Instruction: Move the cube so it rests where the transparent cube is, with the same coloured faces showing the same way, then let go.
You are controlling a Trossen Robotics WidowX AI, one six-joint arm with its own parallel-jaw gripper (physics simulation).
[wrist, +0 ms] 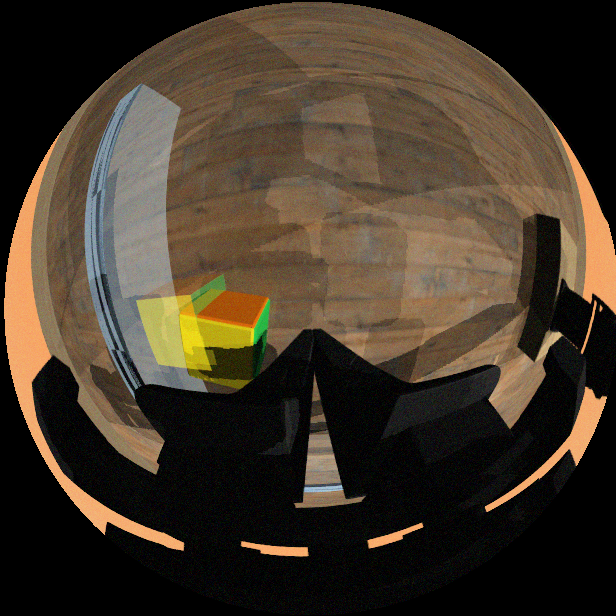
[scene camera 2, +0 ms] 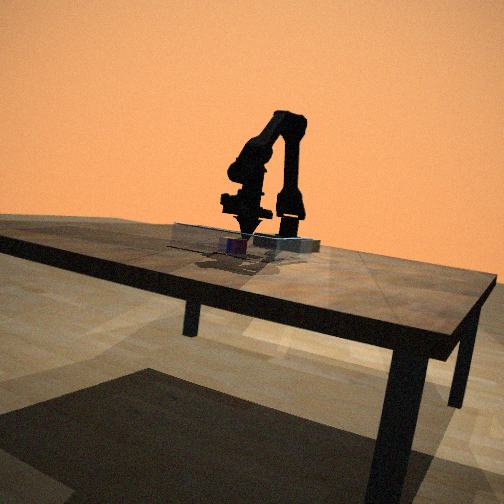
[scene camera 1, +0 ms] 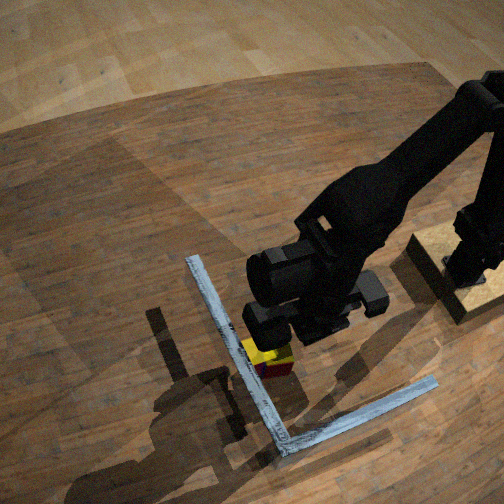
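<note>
The cube [scene camera 1: 270, 358] rests on the table against the grey L-shaped rail, yellow on top and dark red on the near side. In the wrist view the cube [wrist: 232, 335] shows orange, yellow and green faces, overlapped by the transparent cube [wrist: 175, 325], which is offset slightly left. My gripper [scene camera 1: 290, 330] hovers just above and behind the cube; its fingers [wrist: 315, 390] sit to the cube's right and look closed together, holding nothing. In the second scene view the cube [scene camera 2: 236, 246] lies below the gripper [scene camera 2: 245, 215].
A grey L-shaped rail [scene camera 1: 262, 390] borders the cube on its left and front. The arm's base stands on a light wooden block [scene camera 1: 462, 268] at the right. The table edge lies beyond the rail in the second scene view.
</note>
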